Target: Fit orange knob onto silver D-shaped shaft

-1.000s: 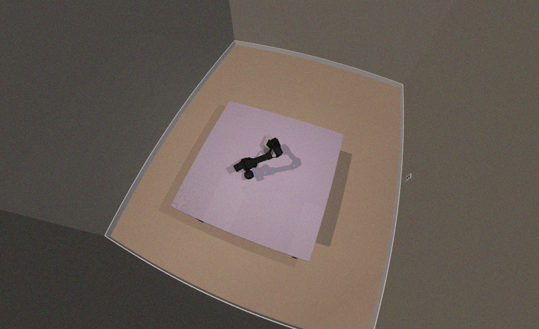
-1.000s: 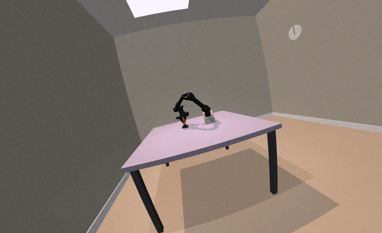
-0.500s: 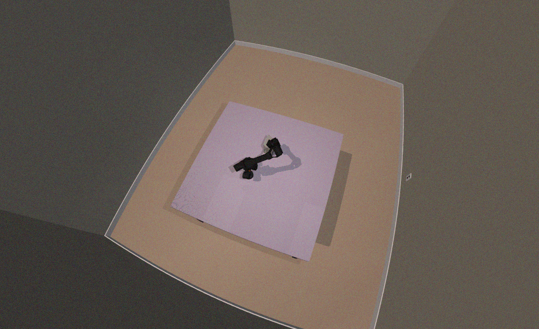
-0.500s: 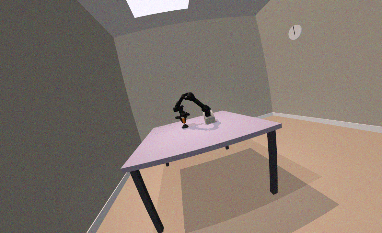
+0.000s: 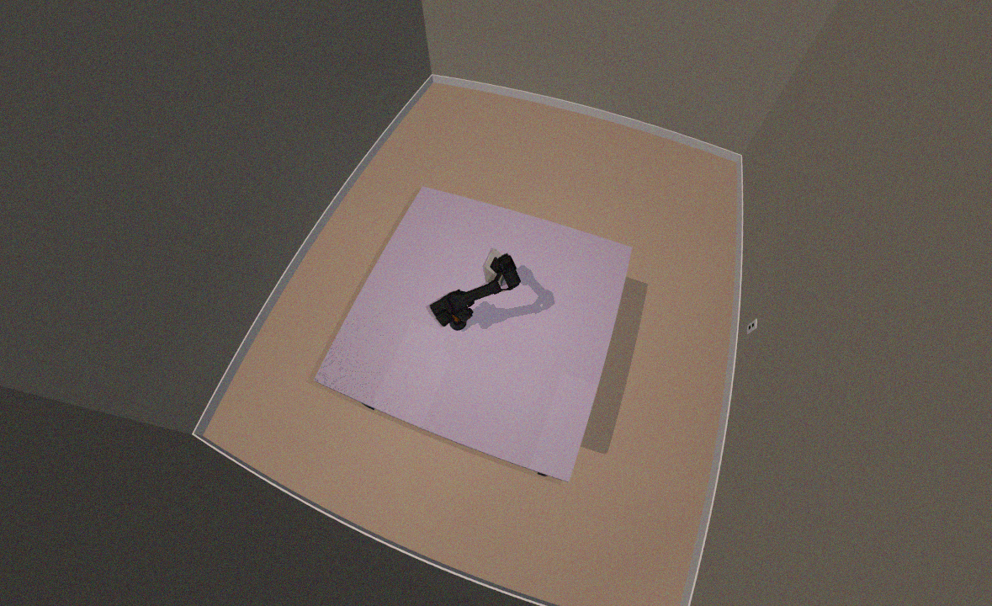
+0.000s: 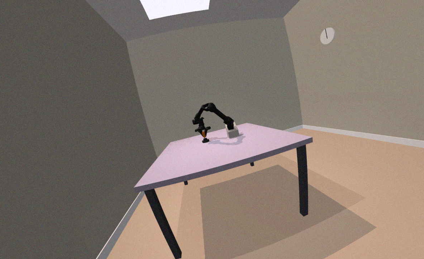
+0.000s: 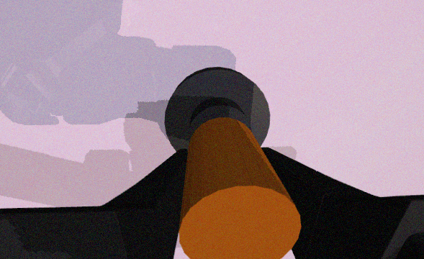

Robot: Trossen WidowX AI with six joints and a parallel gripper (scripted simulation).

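My gripper tip is 3 cm below the orange knob. From my gripper tip the other things lie so: dark round pedestal: 4 cm below.
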